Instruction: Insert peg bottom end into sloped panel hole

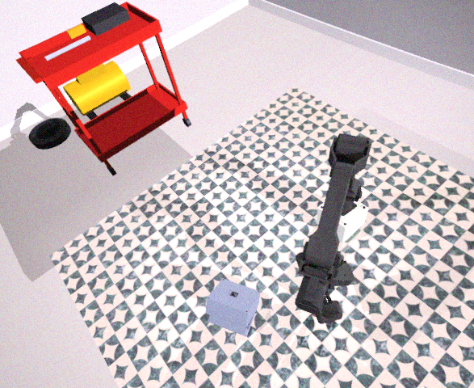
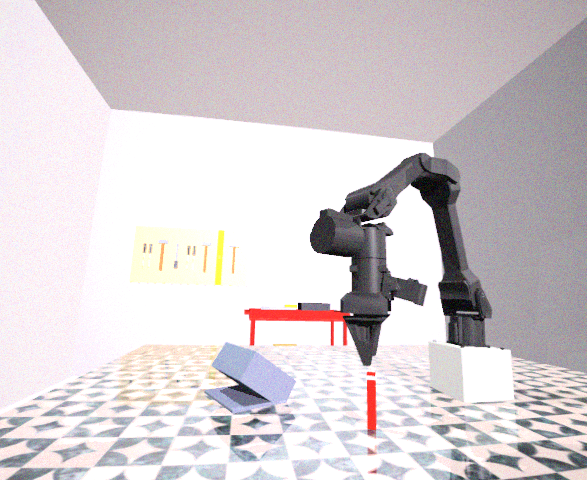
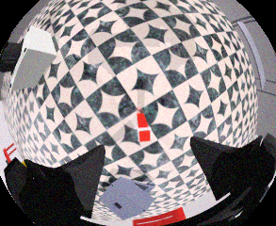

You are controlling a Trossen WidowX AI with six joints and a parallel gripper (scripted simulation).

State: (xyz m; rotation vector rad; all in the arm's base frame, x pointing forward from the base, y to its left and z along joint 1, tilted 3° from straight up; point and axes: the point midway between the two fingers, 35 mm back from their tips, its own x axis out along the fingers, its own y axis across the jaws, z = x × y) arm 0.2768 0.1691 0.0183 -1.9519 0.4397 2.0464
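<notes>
Right now my gripper tip is 4 cm above the red peg. Also, from my gripper tip: sloped panel (19 cm ahead, 15 cm to the right, 6 cm below).
</notes>
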